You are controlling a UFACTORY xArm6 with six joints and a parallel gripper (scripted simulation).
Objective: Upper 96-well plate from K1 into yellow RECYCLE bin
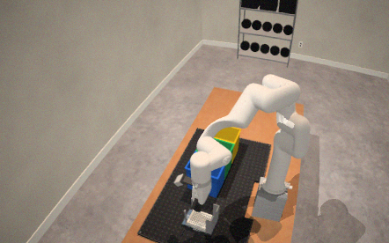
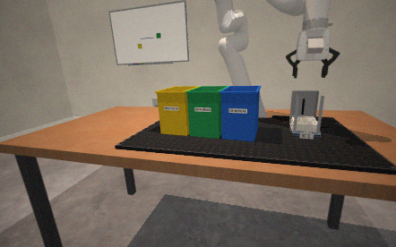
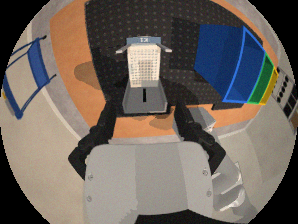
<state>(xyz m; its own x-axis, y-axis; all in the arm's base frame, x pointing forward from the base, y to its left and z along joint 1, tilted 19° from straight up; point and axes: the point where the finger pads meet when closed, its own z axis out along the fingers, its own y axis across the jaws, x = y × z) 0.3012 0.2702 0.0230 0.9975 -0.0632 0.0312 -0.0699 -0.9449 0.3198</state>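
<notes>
My gripper is now 180 mm above the white 96-well plate. From my hand the other things lie so: yellow bin (500 mm to the right, 130 mm below, 40 mm ahead); then blue bin (240 mm to the right, 130 mm below, 60 mm ahead); then green bin (370 mm to the right, 130 mm below, 50 mm ahead).
</notes>
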